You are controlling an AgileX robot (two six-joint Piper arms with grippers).
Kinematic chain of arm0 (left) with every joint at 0, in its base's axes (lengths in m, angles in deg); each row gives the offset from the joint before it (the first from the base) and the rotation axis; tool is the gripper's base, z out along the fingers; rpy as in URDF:
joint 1: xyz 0 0 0.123 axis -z
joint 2: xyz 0 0 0 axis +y
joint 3: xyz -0.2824 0 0.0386 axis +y
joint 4: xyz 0.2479 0 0.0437 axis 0.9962 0 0.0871
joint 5: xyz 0 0 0 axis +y
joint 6: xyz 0.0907 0 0.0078 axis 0.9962 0 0.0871
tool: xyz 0 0 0 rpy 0 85 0
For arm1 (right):
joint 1: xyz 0 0 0.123 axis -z
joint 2: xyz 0 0 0 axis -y
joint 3: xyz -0.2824 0 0.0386 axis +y
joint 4: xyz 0.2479 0 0.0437 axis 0.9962 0 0.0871
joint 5: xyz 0 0 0 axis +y
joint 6: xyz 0.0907 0 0.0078 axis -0.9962 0 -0.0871
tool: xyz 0 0 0 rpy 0 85 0
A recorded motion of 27 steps. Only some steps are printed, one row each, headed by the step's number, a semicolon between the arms.
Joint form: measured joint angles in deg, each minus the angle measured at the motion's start. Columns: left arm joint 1, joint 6, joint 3, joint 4, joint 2, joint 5; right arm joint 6, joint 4, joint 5, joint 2, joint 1, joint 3.
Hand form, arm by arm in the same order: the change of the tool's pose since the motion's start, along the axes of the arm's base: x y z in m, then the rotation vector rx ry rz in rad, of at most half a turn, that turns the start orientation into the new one. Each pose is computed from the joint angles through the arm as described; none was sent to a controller.
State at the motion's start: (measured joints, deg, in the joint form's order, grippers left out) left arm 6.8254 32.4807 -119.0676 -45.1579 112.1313 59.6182; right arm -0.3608 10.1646 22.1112 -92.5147 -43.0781 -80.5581
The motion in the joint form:
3: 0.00 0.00 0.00 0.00 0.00 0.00; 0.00 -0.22 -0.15 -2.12 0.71 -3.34
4: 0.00 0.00 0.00 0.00 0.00 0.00; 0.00 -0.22 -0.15 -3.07 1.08 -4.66
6: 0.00 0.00 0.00 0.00 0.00 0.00; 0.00 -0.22 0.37 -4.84 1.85 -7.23
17: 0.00 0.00 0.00 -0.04 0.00 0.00; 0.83 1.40 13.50 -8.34 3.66 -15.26
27: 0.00 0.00 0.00 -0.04 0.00 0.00; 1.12 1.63 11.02 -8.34 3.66 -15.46
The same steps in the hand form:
3: 0.0000 0.0000 0.0000 0.0000 0.0000 0.0000; 0.0119 0.0042 0.0052 0.0134 -0.0202 -0.0124
4: 0.0000 0.0000 0.0000 0.0000 0.0000 0.0000; 0.0172 0.0056 0.0063 0.0177 -0.0250 -0.0189
6: 0.0000 0.0000 0.0000 0.0000 0.0000 0.0000; 0.0273 0.0075 0.0080 0.0210 -0.0287 -0.0308
17: 0.0000 0.0000 0.0000 -0.0007 0.0001 -0.0001; 0.0395 0.0068 0.0117 -0.0610 0.0919 -0.0134
27: 0.0000 0.0000 0.0000 -0.0007 0.0001 -0.0001; 0.0416 0.0079 0.0161 -0.0311 0.0563 -0.0191

